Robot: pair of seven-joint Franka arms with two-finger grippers.
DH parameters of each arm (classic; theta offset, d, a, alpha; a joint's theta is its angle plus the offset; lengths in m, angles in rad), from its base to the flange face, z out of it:
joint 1: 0 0.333 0 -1.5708
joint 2: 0 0 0 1.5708
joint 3: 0 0.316 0.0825 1.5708
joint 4: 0 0 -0.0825 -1.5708
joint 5: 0 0.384 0 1.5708
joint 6: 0 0 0.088 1.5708
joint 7: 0 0.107 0 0
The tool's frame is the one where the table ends.
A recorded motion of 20 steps. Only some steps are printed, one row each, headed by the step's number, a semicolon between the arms.
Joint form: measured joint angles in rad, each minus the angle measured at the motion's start. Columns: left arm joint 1, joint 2, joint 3, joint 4, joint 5, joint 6, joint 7; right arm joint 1, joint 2, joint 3, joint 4, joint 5, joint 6, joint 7.
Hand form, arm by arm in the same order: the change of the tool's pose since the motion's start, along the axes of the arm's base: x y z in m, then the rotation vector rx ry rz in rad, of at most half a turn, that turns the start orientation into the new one. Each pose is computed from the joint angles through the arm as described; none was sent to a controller.
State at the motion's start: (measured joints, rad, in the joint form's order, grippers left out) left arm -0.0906 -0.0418 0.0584 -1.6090 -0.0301 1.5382 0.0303; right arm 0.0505 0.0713 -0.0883 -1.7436 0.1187 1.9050 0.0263
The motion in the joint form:
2: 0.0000 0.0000 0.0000 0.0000 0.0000 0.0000 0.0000; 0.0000 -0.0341 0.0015 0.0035 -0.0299 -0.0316 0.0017
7: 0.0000 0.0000 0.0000 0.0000 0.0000 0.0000 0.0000; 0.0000 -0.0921 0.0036 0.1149 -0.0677 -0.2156 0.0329
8: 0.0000 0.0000 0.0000 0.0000 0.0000 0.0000 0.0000; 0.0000 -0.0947 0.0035 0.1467 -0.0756 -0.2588 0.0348
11: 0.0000 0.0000 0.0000 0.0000 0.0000 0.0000 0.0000; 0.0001 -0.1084 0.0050 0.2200 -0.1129 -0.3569 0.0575
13: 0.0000 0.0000 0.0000 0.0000 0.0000 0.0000 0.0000; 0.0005 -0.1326 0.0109 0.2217 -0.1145 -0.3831 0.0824
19: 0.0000 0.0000 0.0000 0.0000 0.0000 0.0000 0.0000; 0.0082 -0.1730 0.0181 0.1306 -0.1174 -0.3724 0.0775
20: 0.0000 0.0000 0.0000 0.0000 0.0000 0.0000 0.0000; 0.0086 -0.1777 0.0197 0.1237 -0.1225 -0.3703 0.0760
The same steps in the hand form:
2: 0.0000 0.0000 0.0000 0.0000 0.0000 0.0000; -0.0099 -0.0012 0.0185 -0.0254 -0.0049 0.0095
7: 0.0000 0.0000 0.0000 0.0000 0.0000 0.0000; -0.0357 -0.0022 0.0879 -0.0528 0.0129 -0.0018
8: 0.0000 0.0000 0.0000 0.0000 0.0000 0.0000; -0.0400 -0.0027 0.1005 -0.0600 0.0220 -0.0014
11: 0.0000 0.0000 0.0000 0.0000 0.0000 0.0000; -0.0541 -0.0055 0.1334 -0.0940 0.0354 -0.0215
13: 0.0000 0.0000 0.0000 0.0000 0.0000 0.0000; -0.0648 -0.0025 0.1447 -0.0921 0.0368 -0.0399
19: 0.0000 0.0000 0.0000 0.0000 0.0000 0.0000; -0.0760 0.0046 0.1242 -0.0932 0.0759 -0.0181
20: 0.0000 0.0000 0.0000 0.0000 0.0000 0.0000; -0.0772 0.0051 0.1236 -0.0983 0.0759 -0.0151

